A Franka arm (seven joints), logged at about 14 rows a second.
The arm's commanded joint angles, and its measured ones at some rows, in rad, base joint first. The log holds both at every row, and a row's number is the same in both.
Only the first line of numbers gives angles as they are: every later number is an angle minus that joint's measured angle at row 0.
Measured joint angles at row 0:
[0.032, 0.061, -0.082, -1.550, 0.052, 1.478, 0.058]
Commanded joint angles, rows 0 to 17:
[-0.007, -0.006, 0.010, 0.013, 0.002, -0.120, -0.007]
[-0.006, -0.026, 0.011, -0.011, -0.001, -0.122, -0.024]
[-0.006, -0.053, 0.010, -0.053, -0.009, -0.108, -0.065]
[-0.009, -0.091, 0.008, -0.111, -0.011, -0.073, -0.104]
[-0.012, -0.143, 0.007, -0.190, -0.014, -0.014, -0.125]
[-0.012, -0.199, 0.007, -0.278, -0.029, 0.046, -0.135]
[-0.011, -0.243, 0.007, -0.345, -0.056, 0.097, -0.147]
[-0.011, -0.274, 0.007, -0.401, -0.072, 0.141, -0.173]
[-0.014, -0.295, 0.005, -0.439, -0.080, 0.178, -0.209]
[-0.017, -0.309, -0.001, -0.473, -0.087, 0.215, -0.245]
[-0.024, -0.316, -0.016, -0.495, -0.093, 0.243, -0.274]
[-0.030, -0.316, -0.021, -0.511, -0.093, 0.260, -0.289]
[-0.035, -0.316, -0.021, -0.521, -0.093, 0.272, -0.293]
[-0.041, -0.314, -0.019, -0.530, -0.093, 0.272, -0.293]
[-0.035, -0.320, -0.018, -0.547, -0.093, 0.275, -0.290]
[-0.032, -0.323, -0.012, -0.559, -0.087, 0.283, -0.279]
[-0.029, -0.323, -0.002, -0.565, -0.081, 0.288, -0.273]
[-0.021, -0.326, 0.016, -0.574, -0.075, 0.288, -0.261]
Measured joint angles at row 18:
[-0.034, -0.288, -0.016, -0.522, -0.076, 0.257, -0.280]
